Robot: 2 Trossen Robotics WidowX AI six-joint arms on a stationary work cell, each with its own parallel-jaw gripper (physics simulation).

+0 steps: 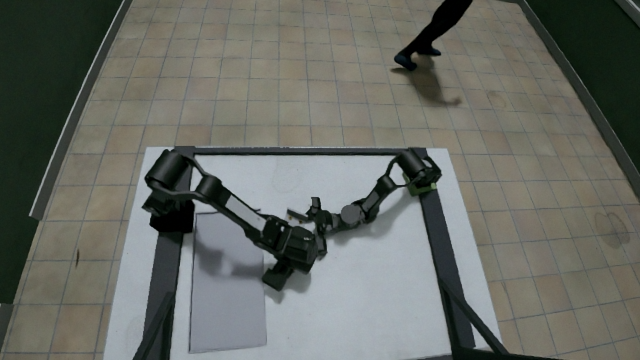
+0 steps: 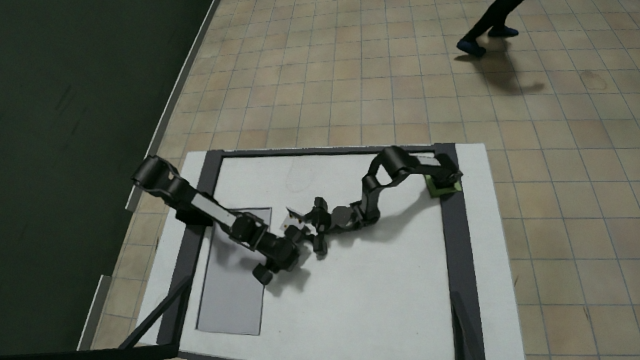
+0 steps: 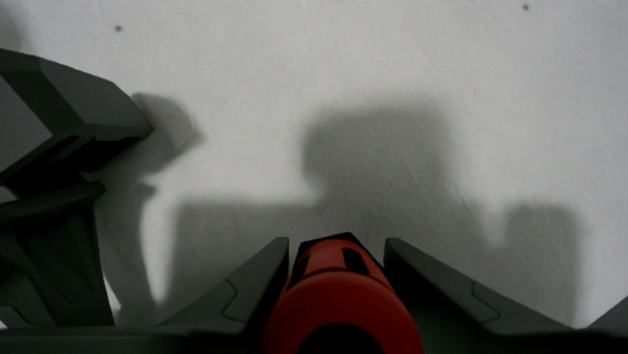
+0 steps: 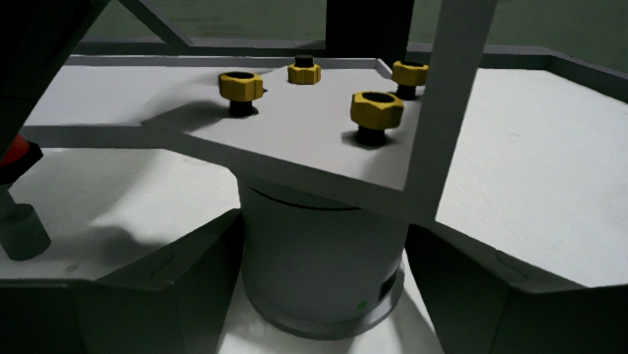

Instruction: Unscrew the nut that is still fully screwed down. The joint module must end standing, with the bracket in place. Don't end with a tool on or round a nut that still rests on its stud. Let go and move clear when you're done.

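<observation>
The grey cylindrical joint module (image 4: 322, 260) stands upright, the pale bracket (image 4: 300, 132) (image 1: 298, 213) (image 2: 290, 222) on top. The far yellow nut (image 4: 304, 74) sits down against the plate, its stud poking through. The other yellow nuts (image 4: 241, 86) (image 4: 376, 110) (image 4: 409, 73) sit raised on their studs. My right gripper (image 4: 325, 222) (image 1: 319, 226) (image 2: 320, 225) is shut on the module's sides below the bracket. My left gripper (image 3: 336, 249) is shut on the red-handled nut driver (image 3: 340, 300) (image 4: 15, 150), beside the bracket. Its grey socket (image 4: 25, 232) points down; table contact is unclear.
A grey mat (image 1: 227, 310) (image 2: 227, 310) lies on the left of the white table (image 1: 360, 300) (image 2: 360, 300). Part of the right gripper (image 3: 65, 110) shows close beside the left one. The bracket's upright wall (image 4: 455, 110) rises next to the nuts. A person's legs (image 1: 442, 25) (image 2: 492, 25) show beyond the table.
</observation>
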